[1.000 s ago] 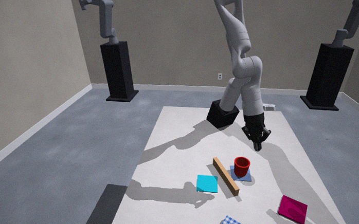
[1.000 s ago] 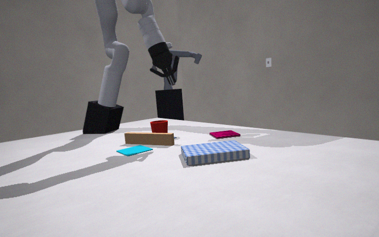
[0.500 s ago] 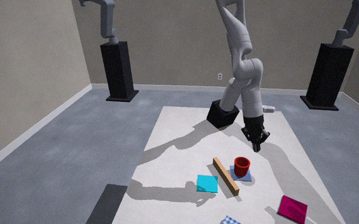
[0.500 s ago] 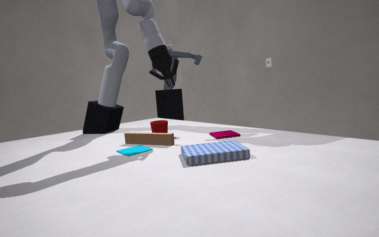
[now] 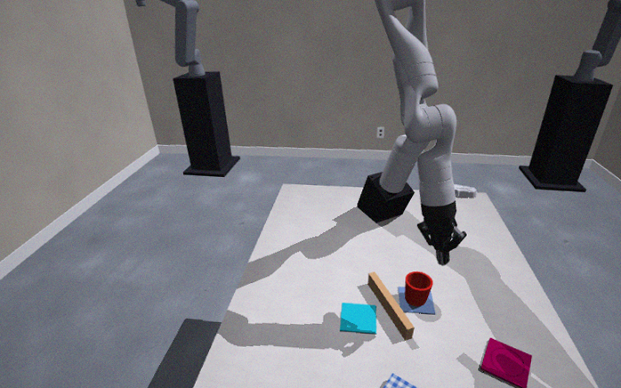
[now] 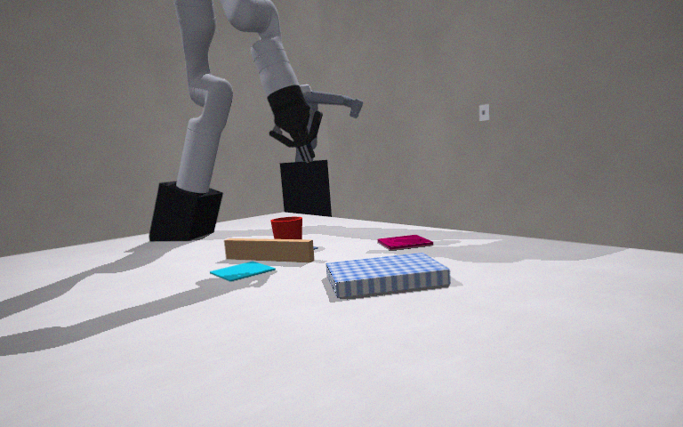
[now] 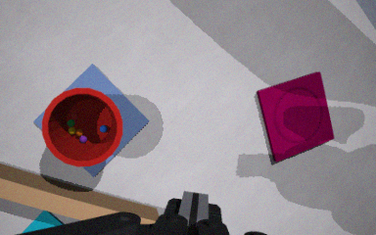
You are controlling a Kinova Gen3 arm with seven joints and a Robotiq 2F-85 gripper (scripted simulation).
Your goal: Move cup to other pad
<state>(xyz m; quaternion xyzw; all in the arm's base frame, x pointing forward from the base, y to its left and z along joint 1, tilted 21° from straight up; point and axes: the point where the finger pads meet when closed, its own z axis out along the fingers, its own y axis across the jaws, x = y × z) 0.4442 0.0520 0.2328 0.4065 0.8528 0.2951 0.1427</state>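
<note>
My gripper is now 70 mm past the red cup, 30 mm to the left of it and 200 mm above it. Also, from my hand: magenta flat box 110 mm ahead, 170 mm to the left, 220 mm below; then wooden rail 20 mm behind, 110 mm to the right, 210 mm below; then cyan pad 20 mm ahead, 190 mm to the right, 230 mm below.
</note>
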